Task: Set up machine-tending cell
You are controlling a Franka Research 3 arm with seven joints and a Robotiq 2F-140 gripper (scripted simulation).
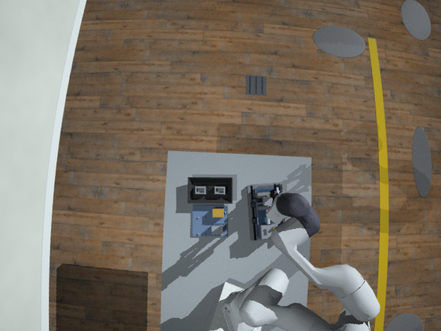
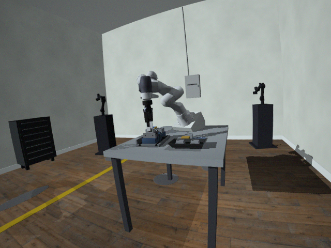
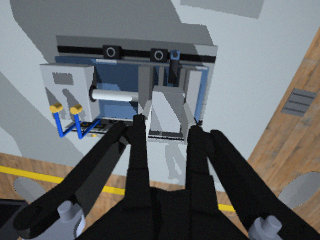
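Now: the vise 10 cm below my hand, 6 cm behind it and 1 cm to the left of it. From my hand the other things lie so: brass blank 27 cm to the left, 12 cm below, 2 cm behind.
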